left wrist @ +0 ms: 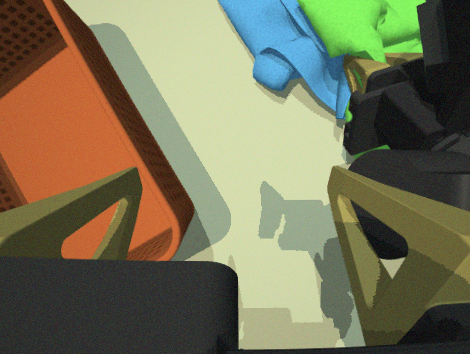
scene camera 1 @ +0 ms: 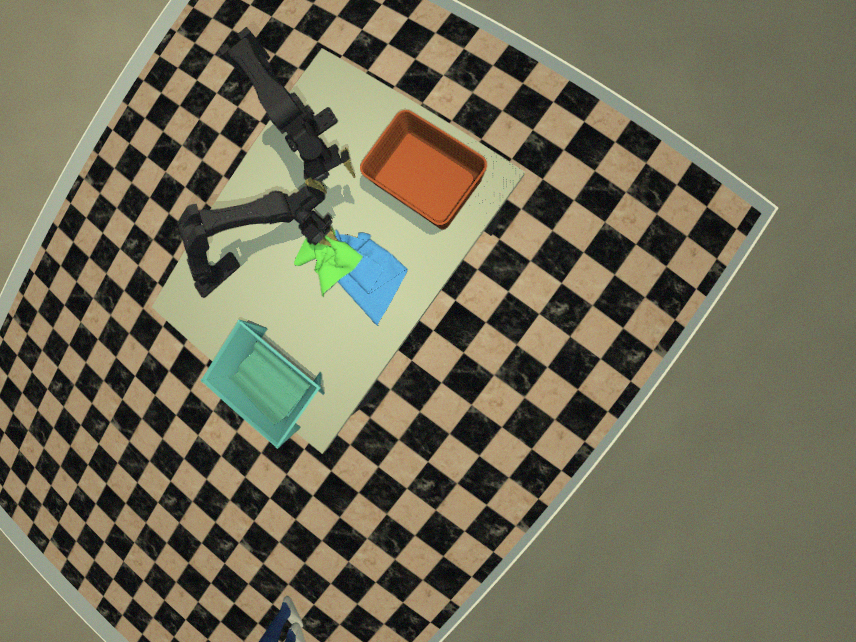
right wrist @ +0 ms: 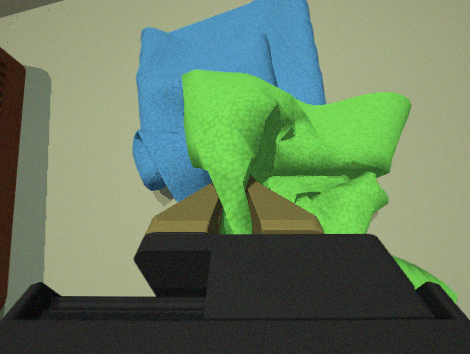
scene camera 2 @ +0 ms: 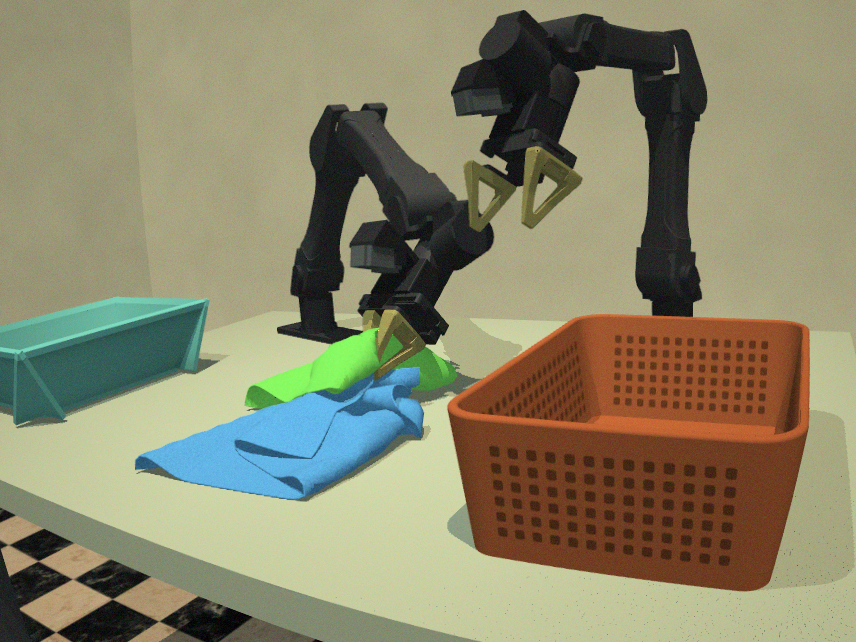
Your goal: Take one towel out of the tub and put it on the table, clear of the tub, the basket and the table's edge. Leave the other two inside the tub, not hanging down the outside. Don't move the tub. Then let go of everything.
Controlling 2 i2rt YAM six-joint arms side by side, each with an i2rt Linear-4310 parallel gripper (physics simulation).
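A blue towel [scene camera 1: 376,283] [scene camera 2: 276,442] [left wrist: 265,30] [right wrist: 200,55] lies folded and crumpled on the table [scene camera 1: 297,331] [scene camera 2: 387,539]. A bunched green towel [scene camera 1: 335,259] [scene camera 2: 331,366] [left wrist: 345,25] [right wrist: 220,110] partly overlaps it. My right gripper [scene camera 1: 330,239] [scene camera 2: 378,364] [right wrist: 235,177] is shut on the green towel, low over the table. My left gripper [scene camera 1: 338,181] [scene camera 2: 503,226] [left wrist: 234,177] is open and empty, in the air between the right arm and the basket. The teal tub [scene camera 1: 243,406] [scene camera 2: 103,366] shows a greenish, ridged surface inside; whether it is a towel is unclear.
The orange basket [scene camera 1: 383,148] [scene camera 2: 594,497] [left wrist: 117,110] stands beside the left gripper; its visible inside shows bare floor. The tub stands at the table's opposite end, near the edge. The right arm's upper parts are close to the left gripper. A person's legs [scene camera 1: 276,621] show off the table.
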